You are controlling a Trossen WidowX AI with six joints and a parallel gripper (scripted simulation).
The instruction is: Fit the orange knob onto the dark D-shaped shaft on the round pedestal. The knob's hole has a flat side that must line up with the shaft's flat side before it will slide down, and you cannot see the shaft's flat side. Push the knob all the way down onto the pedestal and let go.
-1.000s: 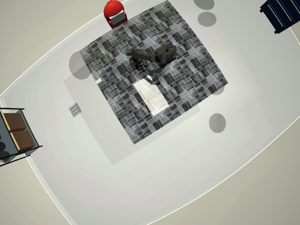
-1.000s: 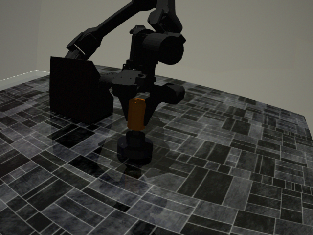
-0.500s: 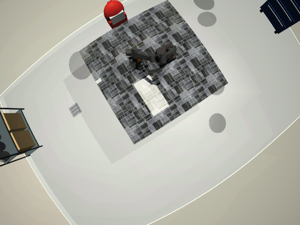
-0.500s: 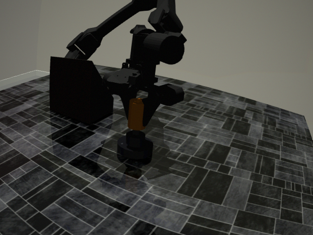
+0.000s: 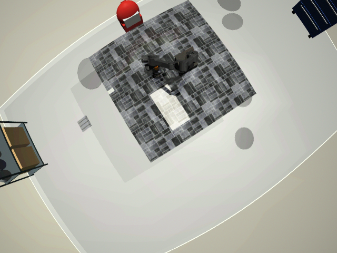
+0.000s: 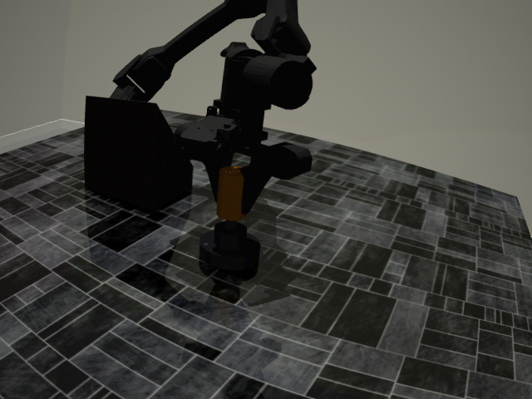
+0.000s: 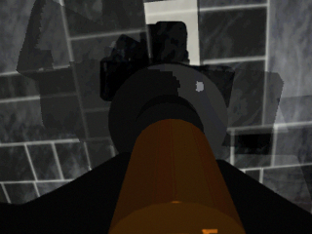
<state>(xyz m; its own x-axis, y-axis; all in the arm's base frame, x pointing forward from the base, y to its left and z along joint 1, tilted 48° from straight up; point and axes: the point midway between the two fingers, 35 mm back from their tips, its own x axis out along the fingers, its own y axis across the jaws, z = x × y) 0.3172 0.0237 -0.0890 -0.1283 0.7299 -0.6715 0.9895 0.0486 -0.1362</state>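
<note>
Now: the orange knob 20 mm above my gripper tip. Round my gripper tip: round pedestal 40 mm below.
</note>
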